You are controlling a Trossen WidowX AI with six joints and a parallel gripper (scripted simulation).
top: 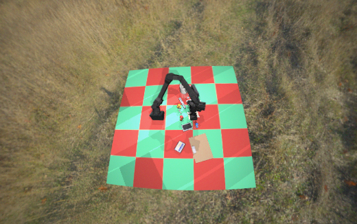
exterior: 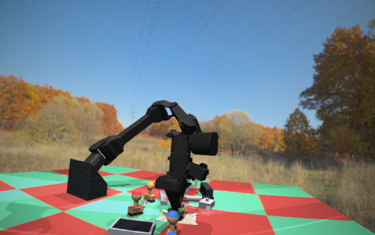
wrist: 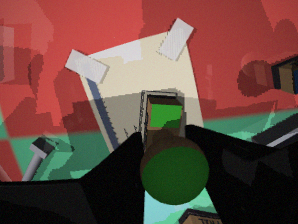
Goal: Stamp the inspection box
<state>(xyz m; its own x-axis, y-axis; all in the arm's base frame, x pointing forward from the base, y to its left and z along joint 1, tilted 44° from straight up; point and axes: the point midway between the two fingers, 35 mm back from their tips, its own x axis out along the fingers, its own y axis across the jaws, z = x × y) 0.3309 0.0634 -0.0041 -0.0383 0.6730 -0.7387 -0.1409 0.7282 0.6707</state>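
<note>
My gripper tip is right at the green-knobbed stamp. The rest, counted from my gripper tip: red-knobbed stamp 10 cm behind, 5 cm to the right; card 1 cm to the left, 3 cm below; blue-knobbed stamp 4 cm ahead, 11 cm to the right.
</note>
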